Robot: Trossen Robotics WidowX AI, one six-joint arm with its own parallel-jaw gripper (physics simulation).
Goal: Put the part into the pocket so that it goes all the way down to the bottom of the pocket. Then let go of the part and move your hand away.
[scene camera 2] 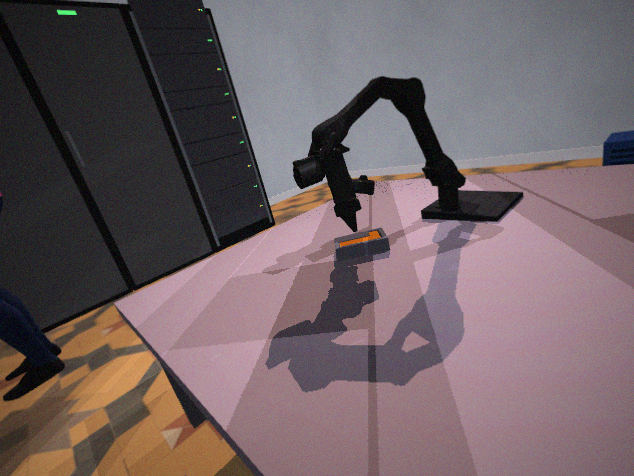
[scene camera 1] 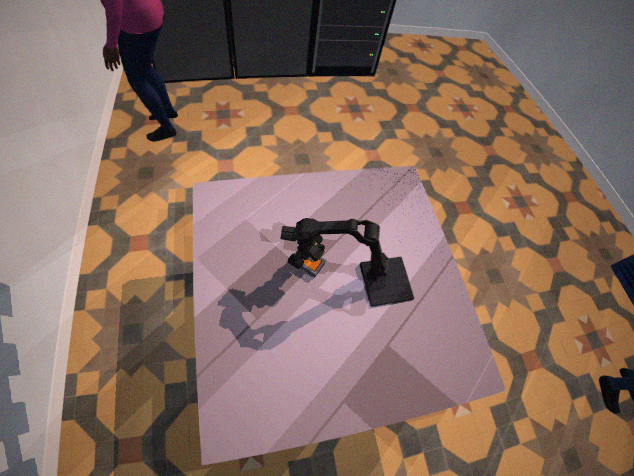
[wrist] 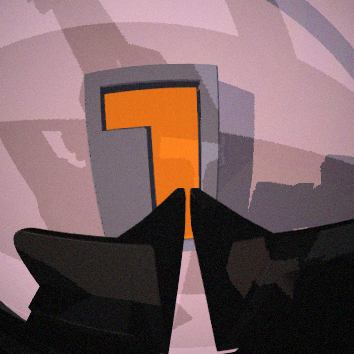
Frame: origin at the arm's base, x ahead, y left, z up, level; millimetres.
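Seen in the pictures: gripper, fingertip midpoint: (scene camera 2: 355, 231) (scene camera 1: 305, 259) (wrist: 186, 195); arm's base, link origin: (scene camera 2: 448, 204) (scene camera 1: 376, 271).
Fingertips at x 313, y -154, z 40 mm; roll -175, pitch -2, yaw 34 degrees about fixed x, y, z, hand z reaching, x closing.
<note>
Pixels of each thing's top centre, then the offset from my fingertips to it. Level surfaces: height alone.
- orange L-shaped part, top centre: (wrist: 153, 171) (scene camera 2: 358, 238) (scene camera 1: 308, 259) dx -19, dy -6, dz -29 mm
- grey block, top centre: (wrist: 152, 169) (scene camera 2: 359, 237) (scene camera 1: 308, 259) dx -21, dy -5, dz -28 mm
- pink table top, surface height: dz -64 mm
The orange L-shaped part (scene camera 1: 313, 264) (scene camera 2: 360, 239) (wrist: 175, 115) lies in the matching pocket of the grey block (scene camera 2: 363, 250) (wrist: 122, 170). It looks level, with its top face a little below the block's rim. Thin dark gaps show along the pocket's walls in the wrist view. The pocket's floor is hidden under the part. My gripper (scene camera 2: 354, 229) (wrist: 186, 195) is shut with nothing between its fingers. The fingertips are close together above the long leg of the part, apart from it, and hide the lower end of that leg in the wrist view.
The block stands on a pink table top (scene camera 1: 266, 399) (scene camera 2: 512, 358), in front of the arm's base plate (scene camera 1: 391, 289) (scene camera 2: 486, 202). Dark cabinets (scene camera 1: 271, 38) (scene camera 2: 76, 128) and a person (scene camera 1: 140, 51) are beyond the table.
</note>
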